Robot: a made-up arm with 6 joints.
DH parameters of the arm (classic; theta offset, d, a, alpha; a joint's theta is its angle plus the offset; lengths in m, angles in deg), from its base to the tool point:
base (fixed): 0 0.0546 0 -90
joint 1: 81.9 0 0.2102 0
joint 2: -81.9 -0.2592 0.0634 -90
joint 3: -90 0.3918 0.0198 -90
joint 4: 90 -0.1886 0.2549 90
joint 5: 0 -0.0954 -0.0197 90
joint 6: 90 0.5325 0.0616 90
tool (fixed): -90 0.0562 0 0
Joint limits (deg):
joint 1: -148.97..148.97
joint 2: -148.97..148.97
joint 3: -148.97..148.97
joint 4: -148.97..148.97
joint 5: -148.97..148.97
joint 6: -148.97..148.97
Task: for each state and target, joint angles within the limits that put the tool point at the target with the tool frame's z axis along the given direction. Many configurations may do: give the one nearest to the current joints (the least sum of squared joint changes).
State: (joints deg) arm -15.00 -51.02 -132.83 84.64 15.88 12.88
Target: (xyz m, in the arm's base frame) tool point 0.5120 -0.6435 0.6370 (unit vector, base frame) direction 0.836 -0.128 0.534
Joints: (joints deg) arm -38.42 -63.01 -148.69 140.17 -26.10 -32.26
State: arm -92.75 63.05 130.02 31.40 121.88 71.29
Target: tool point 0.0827 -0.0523 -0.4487 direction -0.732 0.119 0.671
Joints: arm -105.45 41.88 115.52 66.74 130.93 107.39
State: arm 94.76 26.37 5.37 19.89 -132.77 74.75
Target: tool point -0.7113 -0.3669 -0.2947 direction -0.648 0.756 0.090
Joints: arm 77.03 -5.32 18.60 -27.35 -114.50 55.53
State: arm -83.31 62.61 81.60 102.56 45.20 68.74
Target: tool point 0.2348 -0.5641 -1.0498 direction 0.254 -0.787 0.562
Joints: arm -66.70 46.11 36.69 139.07 96.06 34.50
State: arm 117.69 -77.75 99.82 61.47 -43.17 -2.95
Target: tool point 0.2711 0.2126 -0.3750 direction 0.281 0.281 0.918
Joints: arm 99.76 -98.62 128.79 44.64 -31.06 42.00
